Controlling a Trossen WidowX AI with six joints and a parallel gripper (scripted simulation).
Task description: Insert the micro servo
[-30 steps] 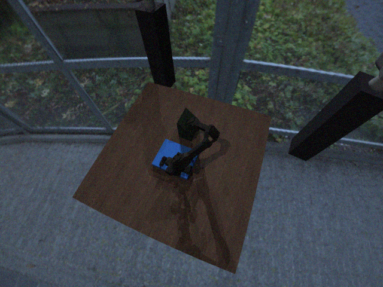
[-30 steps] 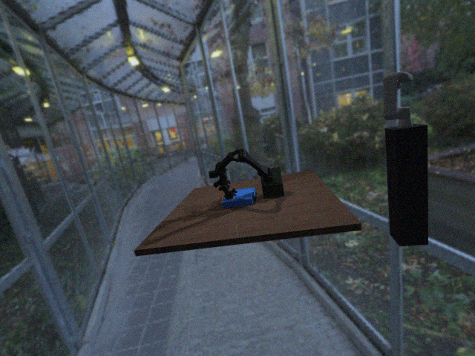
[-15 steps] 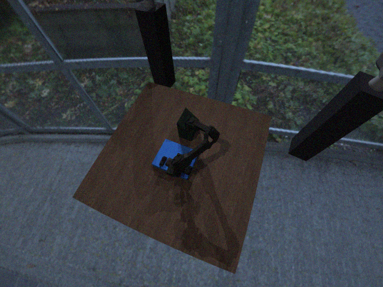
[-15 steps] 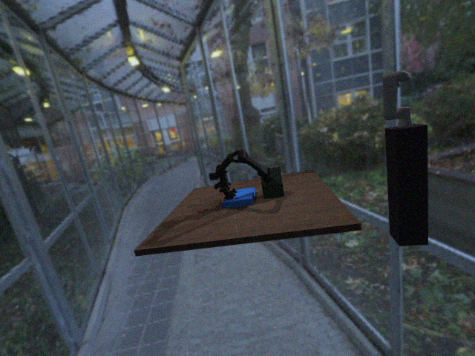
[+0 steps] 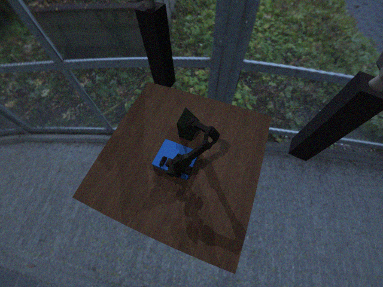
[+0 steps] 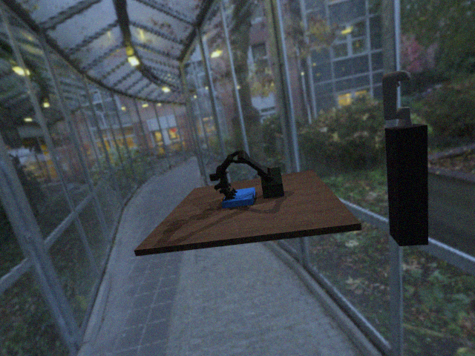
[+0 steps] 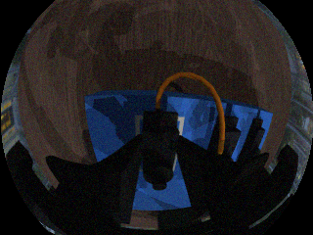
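The blue deck lies 12 cm behind my gripper tip, 8 cm to the right of it and 3 cm below it.
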